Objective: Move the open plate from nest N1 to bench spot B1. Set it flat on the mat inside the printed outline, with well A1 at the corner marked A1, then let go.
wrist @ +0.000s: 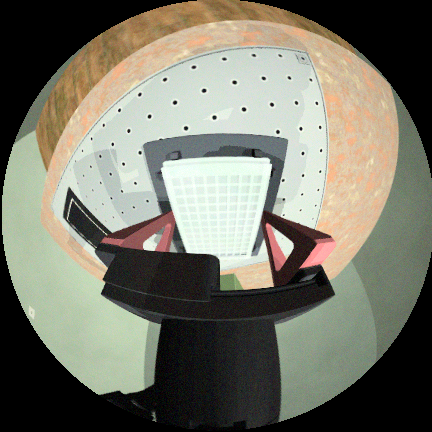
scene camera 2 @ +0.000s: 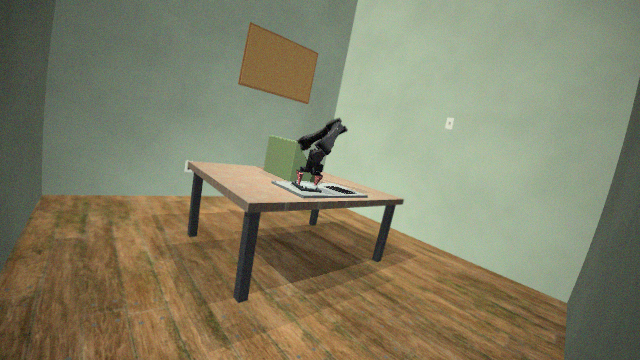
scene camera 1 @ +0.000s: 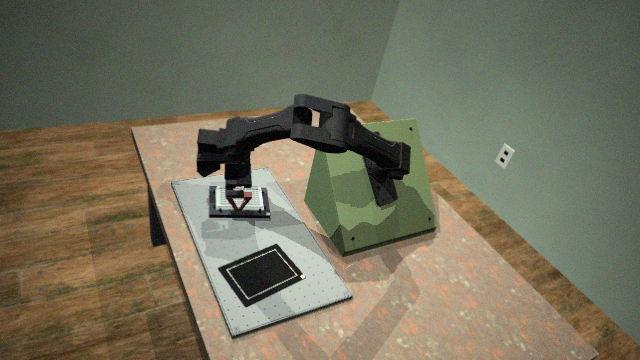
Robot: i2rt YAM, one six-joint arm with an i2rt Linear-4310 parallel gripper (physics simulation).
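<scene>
The open white plate sits in the dark nest N1, its grid of wells facing up. My gripper is open and points down over the plate, with one red finger beside each long side. In the wrist view, the near end of the plate is partly hidden by the gripper body. The black mat of spot B1 lies apart from the nest, with a thin pale printed outline and a small white marker at one corner.
Nest and mat are on a pale perforated board on the speckled table. The green wedge-shaped arm mount stands beside the board. The black arm reaches from it over the board.
</scene>
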